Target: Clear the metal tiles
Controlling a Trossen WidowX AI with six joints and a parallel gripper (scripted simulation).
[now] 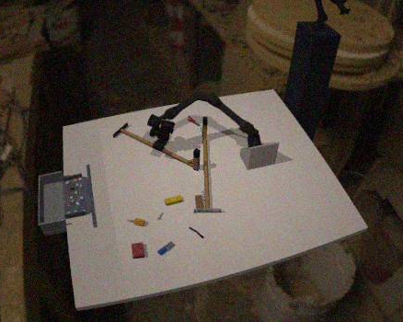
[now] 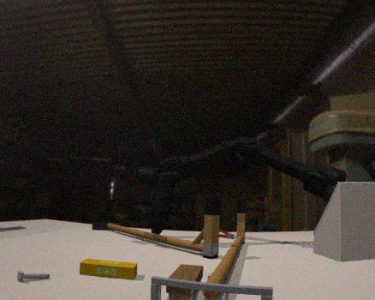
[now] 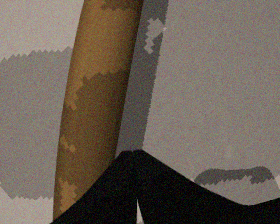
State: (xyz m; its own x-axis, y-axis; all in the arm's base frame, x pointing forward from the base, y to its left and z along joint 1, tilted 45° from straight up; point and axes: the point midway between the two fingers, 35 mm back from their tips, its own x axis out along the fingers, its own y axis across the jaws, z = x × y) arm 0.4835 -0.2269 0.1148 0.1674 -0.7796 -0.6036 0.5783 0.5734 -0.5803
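My gripper tip is 50 mm below the long scraper and 30 mm short of it. Also, from my gripper tip: yellow block: 410 mm to the left, 30 mm ahead; then long wooden scraper: 240 mm to the left, 200 mm behind, 50 mm above; then red-handled tool: 260 mm behind, 170 mm to the right.
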